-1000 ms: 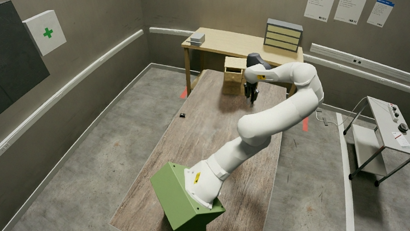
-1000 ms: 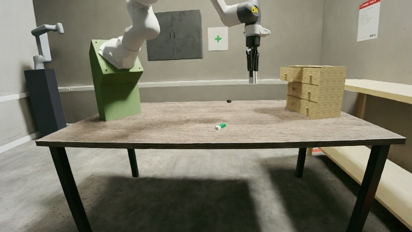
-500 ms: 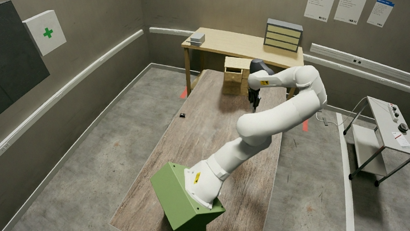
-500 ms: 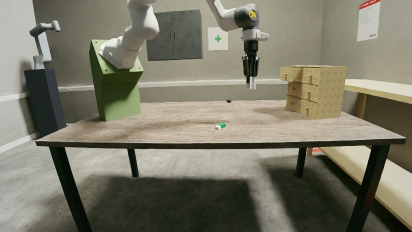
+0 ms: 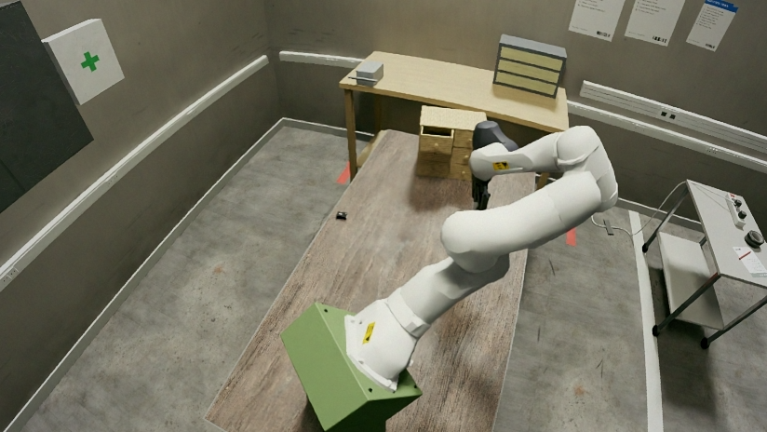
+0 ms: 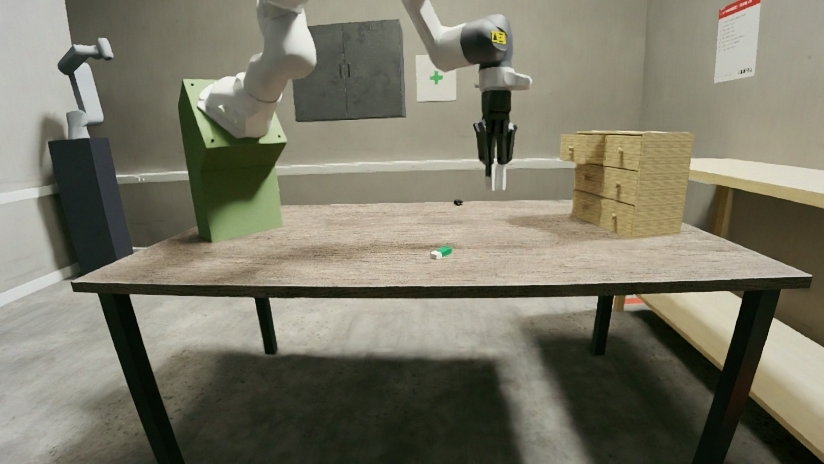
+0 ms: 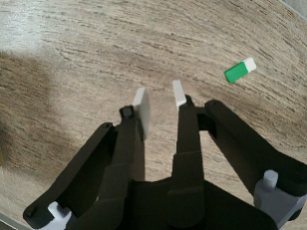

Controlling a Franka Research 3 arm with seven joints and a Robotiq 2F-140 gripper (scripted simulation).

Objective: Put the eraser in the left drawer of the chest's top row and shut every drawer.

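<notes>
Now: hand 170 mm past the eraser, 20 mm to the left of it and 180 mm above it. Round my hand: small black object: 140 mm ahead, 550 mm to the left, 180 mm below.
</notes>
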